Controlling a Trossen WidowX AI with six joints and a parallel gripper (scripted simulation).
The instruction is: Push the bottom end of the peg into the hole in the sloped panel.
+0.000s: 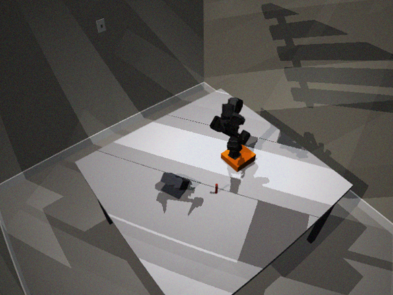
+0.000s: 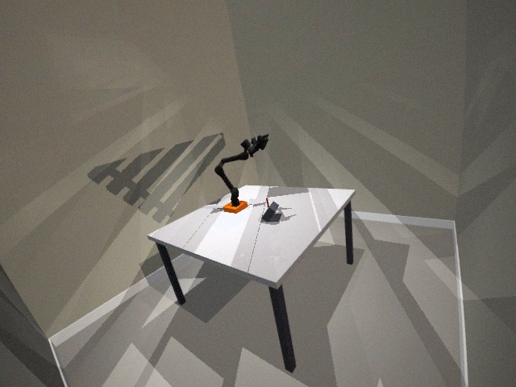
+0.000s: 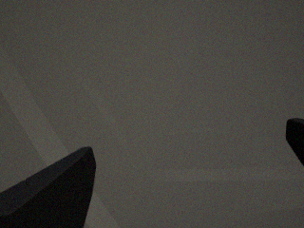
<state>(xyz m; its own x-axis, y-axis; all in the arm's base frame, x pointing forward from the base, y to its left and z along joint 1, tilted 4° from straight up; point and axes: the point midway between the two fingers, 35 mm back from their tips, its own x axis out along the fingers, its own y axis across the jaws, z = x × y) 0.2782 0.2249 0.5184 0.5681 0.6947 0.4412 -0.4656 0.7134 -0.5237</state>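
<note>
My gripper tip is now 50 mm past the red peg, 120 mm to the left of it and 520 mm above it. Also, from my gripper tip: grey sloped panel: 90 mm ahead, 330 mm to the right, 530 mm below.
</note>
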